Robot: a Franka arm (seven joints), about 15 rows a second.
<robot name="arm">
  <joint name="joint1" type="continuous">
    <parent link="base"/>
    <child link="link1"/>
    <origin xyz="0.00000 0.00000 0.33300"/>
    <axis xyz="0 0 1"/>
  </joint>
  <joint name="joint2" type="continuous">
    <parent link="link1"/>
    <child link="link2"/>
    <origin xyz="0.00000 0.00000 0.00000" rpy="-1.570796 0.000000 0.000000"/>
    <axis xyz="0 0 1"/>
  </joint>
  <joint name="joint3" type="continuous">
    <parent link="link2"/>
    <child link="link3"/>
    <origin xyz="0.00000 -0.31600 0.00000" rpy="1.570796 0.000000 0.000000"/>
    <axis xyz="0 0 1"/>
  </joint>
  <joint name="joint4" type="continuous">
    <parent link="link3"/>
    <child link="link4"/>
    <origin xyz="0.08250 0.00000 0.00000" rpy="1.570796 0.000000 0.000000"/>
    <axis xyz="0 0 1"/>
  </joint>
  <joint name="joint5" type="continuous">
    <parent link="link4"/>
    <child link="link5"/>
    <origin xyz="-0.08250 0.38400 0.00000" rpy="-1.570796 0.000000 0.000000"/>
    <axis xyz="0 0 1"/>
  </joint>
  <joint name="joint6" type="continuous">
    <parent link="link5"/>
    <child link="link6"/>
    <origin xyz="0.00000 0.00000 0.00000" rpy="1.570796 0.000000 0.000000"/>
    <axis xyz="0 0 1"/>
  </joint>
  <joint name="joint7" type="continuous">
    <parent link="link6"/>
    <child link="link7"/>
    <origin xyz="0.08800 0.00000 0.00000" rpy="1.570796 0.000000 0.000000"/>
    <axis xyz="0 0 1"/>
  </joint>
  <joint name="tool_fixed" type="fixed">
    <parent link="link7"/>
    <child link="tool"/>
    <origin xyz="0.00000 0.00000 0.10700"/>
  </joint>
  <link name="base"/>
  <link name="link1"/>
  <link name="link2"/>
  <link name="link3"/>
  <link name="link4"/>
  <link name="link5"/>
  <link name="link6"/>
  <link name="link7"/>
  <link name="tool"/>
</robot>
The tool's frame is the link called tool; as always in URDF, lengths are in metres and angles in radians. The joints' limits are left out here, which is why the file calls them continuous.
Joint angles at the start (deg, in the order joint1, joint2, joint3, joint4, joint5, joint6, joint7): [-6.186 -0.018 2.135 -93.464 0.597 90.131 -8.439]
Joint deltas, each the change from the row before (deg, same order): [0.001 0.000 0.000 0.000 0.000 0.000 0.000]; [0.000 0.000 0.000 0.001 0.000 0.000 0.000]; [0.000 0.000 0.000 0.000 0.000 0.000 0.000]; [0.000 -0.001 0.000 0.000 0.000 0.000 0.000]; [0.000 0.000 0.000 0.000 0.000 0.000 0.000]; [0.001 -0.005 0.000 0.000 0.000 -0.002 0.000]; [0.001 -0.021 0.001 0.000 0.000 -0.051 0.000]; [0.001 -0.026 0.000 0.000 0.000 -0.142 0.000]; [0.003 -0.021 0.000 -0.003 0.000 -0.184 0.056]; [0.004 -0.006 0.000 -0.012 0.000 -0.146 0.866]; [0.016 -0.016 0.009 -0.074 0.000 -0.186 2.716]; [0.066 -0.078 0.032 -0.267 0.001 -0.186 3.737]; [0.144 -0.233 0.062 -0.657 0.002 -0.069 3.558]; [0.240 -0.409 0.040 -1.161 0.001 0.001 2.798]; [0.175 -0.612 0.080 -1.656 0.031 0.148 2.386]
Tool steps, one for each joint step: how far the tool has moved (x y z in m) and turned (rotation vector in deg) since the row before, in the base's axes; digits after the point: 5 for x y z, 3 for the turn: [0.00000 0.00001 0.00000 0.000 0.000 0.001]; [0.00000 0.00000 0.00001 0.000 -0.001 0.000]; [0.00000 0.00000 0.00000 0.000 0.000 0.000]; [0.00000 0.00000 0.00001 0.000 -0.001 0.000]; [0.00000 0.00000 0.00000 0.000 0.000 0.000]; [-0.00003 0.00001 0.00005 0.000 -0.003 0.001]; [-0.00019 0.00004 0.00013 0.001 0.030 0.003]; [-0.00040 0.00004 0.00005 0.007 0.116 0.002]; [-0.00046 0.00007 -0.00008 0.008 0.166 -0.051]; [-0.00032 0.00006 -0.00025 -0.045 0.165 -0.859]; [-0.00049 0.00028 -0.00071 -0.165 0.284 -2.683]; [-0.00091 0.00102 -0.00169 -0.247 0.432 -3.627]; [-0.00171 0.00214 -0.00323 -0.259 0.548 -3.340]; [-0.00290 0.00293 -0.00557 -0.223 0.795 -2.507]; [-0.00420 0.00282 -0.00749 -0.195 0.933 -2.123]
